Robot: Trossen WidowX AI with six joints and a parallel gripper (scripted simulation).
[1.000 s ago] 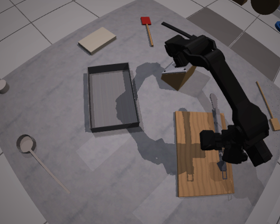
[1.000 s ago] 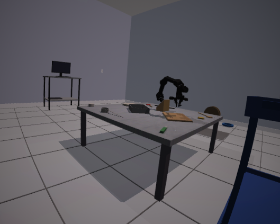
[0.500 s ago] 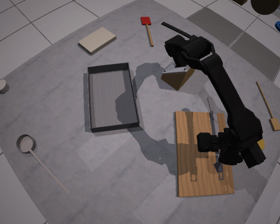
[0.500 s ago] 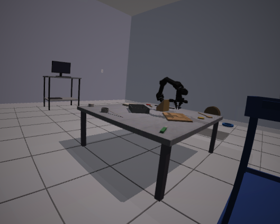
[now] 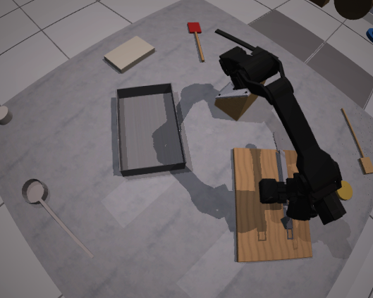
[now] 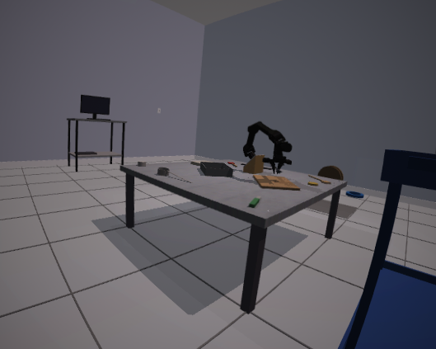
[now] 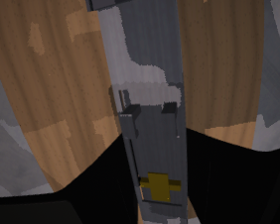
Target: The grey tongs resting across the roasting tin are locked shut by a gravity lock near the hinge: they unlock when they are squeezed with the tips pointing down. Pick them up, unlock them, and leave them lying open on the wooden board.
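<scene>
Right now the yellow lock piece is 4 cm above my gripper tip and 1 cm behind it. Also, from my gripper tip: wooden board (6 cm below); then roasting tin (46 cm to the right, 6 cm ahead, 4 cm below); then yellow disc (21 cm to the left, 21 cm behind, 5 cm below).
</scene>
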